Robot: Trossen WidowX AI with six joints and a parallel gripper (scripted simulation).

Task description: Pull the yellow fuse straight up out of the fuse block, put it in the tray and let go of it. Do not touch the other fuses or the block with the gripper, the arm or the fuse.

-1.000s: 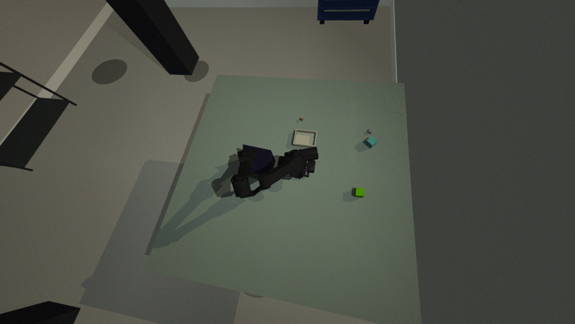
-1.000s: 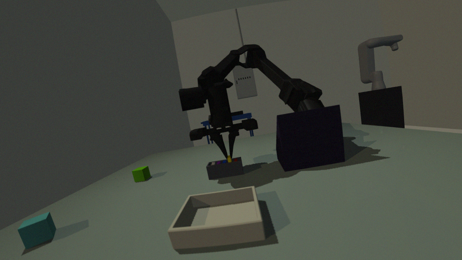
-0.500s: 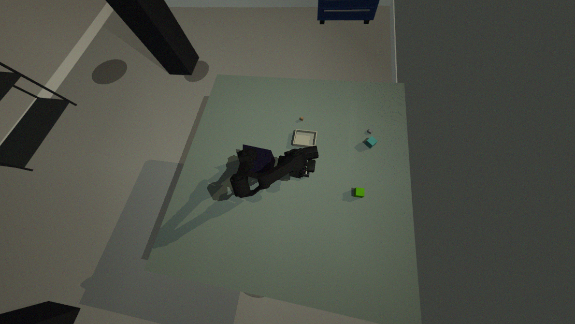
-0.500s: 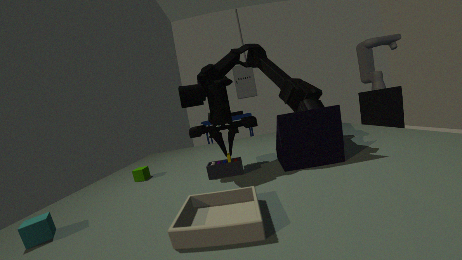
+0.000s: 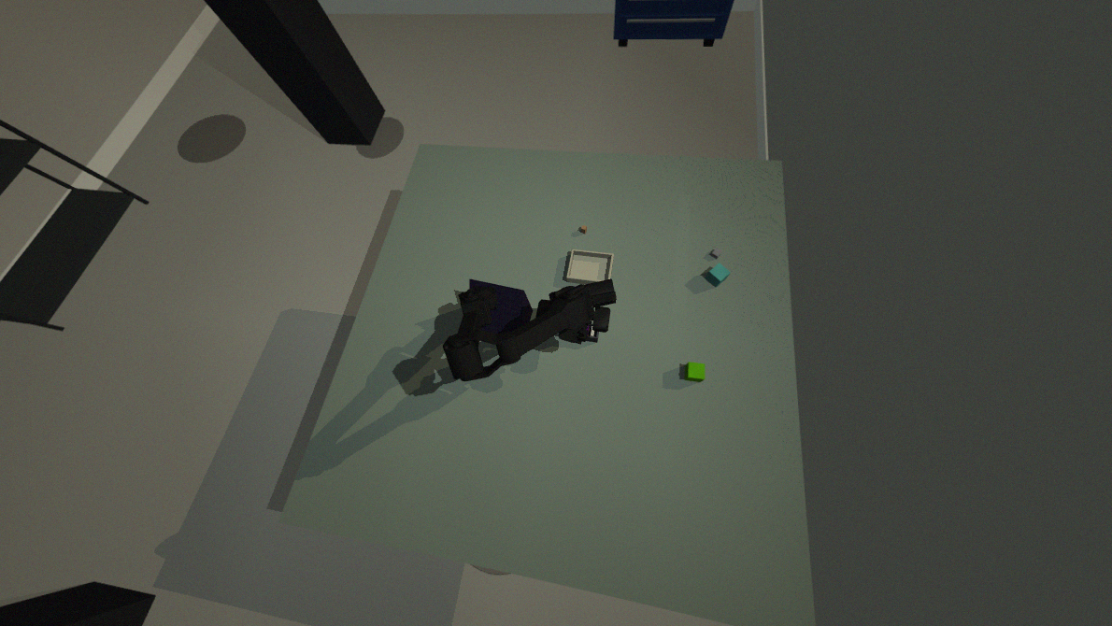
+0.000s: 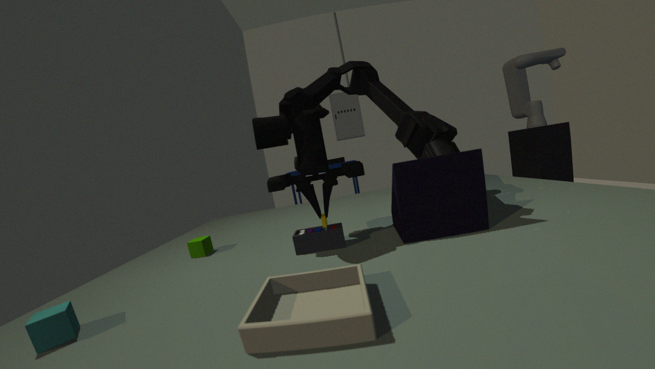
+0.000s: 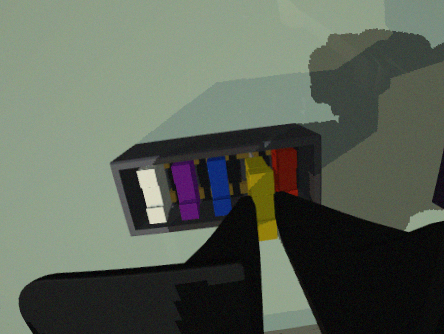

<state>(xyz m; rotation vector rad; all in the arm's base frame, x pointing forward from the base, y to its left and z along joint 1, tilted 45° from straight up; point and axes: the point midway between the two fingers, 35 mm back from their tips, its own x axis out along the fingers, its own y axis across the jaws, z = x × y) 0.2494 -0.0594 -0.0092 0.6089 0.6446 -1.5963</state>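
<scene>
My gripper tip is now 2 cm short of the tray, 21 cm to the right of it and 6 cm above it. From my gripper tip the other things lie so: yellow fuse 1 cm below.
</scene>
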